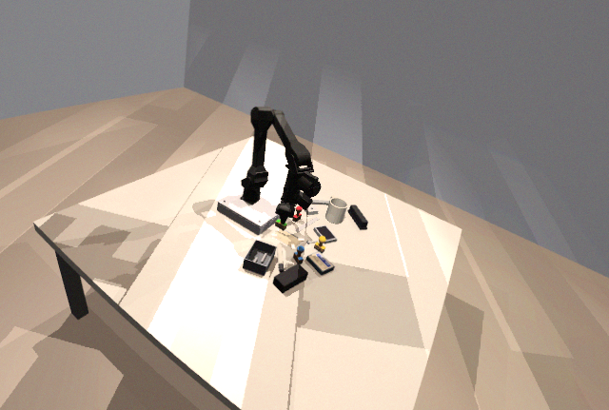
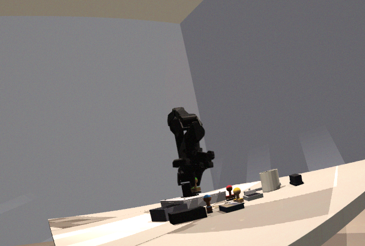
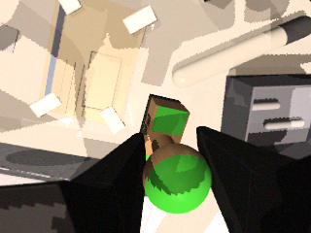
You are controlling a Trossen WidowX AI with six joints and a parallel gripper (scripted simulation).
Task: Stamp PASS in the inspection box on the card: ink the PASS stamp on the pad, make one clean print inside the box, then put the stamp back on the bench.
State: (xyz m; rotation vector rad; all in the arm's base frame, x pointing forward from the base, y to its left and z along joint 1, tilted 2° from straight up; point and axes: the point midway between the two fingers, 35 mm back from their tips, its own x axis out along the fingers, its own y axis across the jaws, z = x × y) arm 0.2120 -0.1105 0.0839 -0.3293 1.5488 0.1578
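My gripper tip is 13 cm to the left of the grey tray and 9 cm above it. Also, from my gripper tip: green-knobbed PASS stamp: 1 cm behind, 1 cm below; then card: 1 cm ahead, 5 cm to the left, 10 cm below; then blue-knobbed stamp: 10 cm ahead, 4 cm to the right, 8 cm below.
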